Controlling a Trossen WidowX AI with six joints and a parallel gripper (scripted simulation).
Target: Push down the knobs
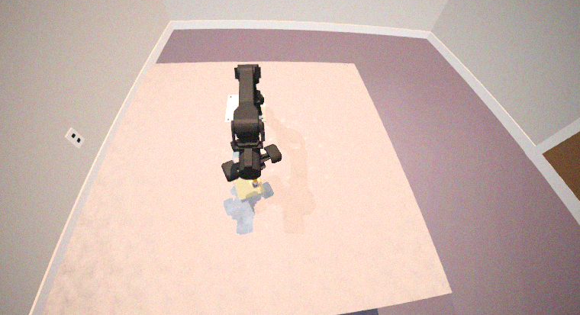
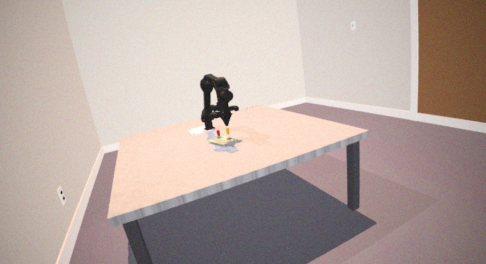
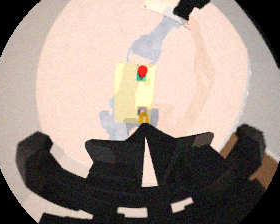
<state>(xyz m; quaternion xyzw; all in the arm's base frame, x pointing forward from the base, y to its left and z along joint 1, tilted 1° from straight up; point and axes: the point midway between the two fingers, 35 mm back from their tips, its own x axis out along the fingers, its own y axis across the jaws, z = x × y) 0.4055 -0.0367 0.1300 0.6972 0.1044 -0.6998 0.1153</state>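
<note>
Right now my gripper tip is 3 cm above the orange knob. Round my gripper tip: red knob: 8 cm behind, 5 cm below, 3 cm to the right.
</note>
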